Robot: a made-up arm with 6 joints. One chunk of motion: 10 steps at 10 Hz.
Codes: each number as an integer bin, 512 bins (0 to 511) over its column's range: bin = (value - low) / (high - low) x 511, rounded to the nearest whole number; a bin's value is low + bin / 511 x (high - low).
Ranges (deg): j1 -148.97..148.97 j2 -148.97..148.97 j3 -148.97..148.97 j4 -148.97..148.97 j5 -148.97..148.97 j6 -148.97..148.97
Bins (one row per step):
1: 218 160 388 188 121 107
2: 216 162 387 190 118 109
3: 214 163 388 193 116 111
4: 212 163 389 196 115 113
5: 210 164 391 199 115 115
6: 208 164 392 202 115 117
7: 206 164 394 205 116 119
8: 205 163 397 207 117 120
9: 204 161 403 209 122 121
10: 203 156 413 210 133 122
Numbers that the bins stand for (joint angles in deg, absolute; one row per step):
1: -21.86 -55.68 77.25 -39.36 -78.42 -86.58
2: -23.03 -54.52 76.67 -38.19 -80.17 -85.42
3: -24.20 -53.93 77.25 -36.44 -81.34 -84.25
4: -25.36 -53.93 77.84 -34.69 -81.92 -83.09
5: -26.53 -53.35 79.00 -32.94 -81.92 -81.92
6: -27.70 -53.35 79.59 -31.19 -81.92 -80.75
7: -28.86 -53.35 80.75 -29.44 -81.34 -79.59
8: -29.44 -53.93 82.50 -28.28 -80.75 -79.00
9: -30.03 -55.10 86.00 -27.11 -77.84 -78.42
10: -30.61 -58.01 91.83 -26.53 -71.42 -77.84

